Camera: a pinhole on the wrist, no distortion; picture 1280 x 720 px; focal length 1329.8 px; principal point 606.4 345.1 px. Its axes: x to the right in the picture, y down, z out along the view. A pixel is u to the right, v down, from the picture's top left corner.
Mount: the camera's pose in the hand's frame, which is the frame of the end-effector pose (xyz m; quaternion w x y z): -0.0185 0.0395 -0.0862 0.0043 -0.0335 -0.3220 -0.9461
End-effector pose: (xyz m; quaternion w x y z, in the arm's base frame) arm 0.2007 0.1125 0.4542 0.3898 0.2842 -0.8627 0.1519
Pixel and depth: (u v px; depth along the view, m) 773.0 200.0 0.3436
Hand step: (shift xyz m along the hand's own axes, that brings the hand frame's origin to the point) -0.0417 0.2793 0.1654
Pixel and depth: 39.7 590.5 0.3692
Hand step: 0.1629 0.2085 0.2367
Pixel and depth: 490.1 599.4 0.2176
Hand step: 0.0149 0.1389 0.1099
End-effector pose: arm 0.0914 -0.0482 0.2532 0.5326 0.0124 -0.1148 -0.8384
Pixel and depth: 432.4 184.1 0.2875
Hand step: 0.0354 0.2418 0.1173
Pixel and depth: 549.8 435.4 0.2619
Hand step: 0.0090 0.1849 0.1309
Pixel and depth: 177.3 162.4 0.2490
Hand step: 0.0757 0.2173 0.0845
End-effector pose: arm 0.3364 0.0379 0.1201 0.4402 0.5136 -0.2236 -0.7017
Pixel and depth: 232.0 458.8 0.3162
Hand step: 0.0903 0.2096 0.1743
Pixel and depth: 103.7 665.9 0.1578
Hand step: 0.0517 0.1047 0.0578
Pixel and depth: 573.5 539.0 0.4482
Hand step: 0.0217 0.2608 0.3071
